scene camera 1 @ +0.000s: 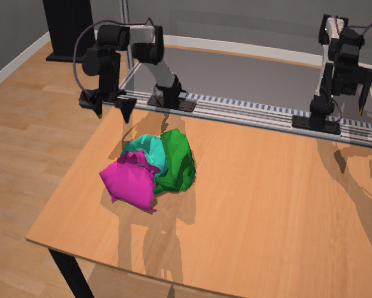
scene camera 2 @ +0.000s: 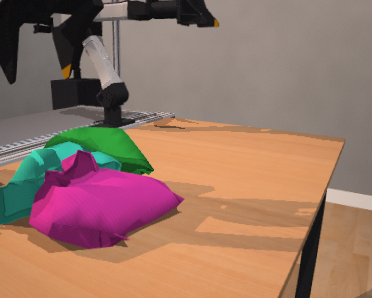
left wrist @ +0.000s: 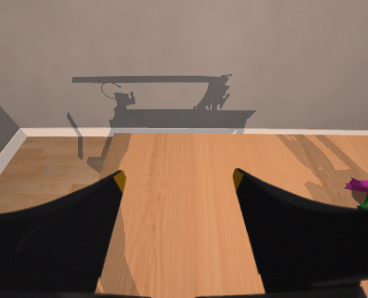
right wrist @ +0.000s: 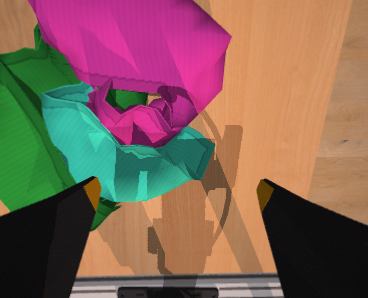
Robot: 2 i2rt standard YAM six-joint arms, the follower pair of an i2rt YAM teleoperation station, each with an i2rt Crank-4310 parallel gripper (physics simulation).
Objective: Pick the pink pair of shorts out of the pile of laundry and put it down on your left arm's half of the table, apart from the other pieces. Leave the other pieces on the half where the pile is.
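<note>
The pink pair of shorts lies crumpled in the pile, its bunched end resting against a teal piece. A green piece lies beside them, to the right in scene camera 1. My right gripper is open and empty, pointing down above the table near the rail, on the teal piece's side of the pile. My left gripper is open and empty, raised far from the pile. The pile hides parts of each piece.
The wooden table carries the pile. A metal rail with both arm bases runs along its back edge. A table edge lies left of the pile in scene camera 1. A black stand is on the floor behind.
</note>
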